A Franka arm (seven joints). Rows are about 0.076 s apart.
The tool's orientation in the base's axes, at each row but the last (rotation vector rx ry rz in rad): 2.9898 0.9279 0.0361; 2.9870 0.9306 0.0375; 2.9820 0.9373 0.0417; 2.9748 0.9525 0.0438; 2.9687 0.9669 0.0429
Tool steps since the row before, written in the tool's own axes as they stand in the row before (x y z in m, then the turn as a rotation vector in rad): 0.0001 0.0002 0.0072 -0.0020 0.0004 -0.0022; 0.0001 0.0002 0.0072 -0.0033 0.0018 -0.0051; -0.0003 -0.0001 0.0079 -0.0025 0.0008 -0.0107; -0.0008 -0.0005 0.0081 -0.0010 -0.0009 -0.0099; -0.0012 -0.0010 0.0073 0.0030 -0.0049 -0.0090
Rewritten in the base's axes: 0.0004 -0.0001 -0.0072 -0.0015 -0.0015 0.0022; 0.0004 -0.0001 -0.0072 -0.0018 -0.0033 0.0051; -0.0001 -0.0001 -0.0079 -0.0019 -0.0020 0.0107; -0.0007 -0.0001 -0.0081 -0.0017 0.0002 0.0099; -0.0013 0.0000 -0.0073 -0.0007 0.0058 0.0089
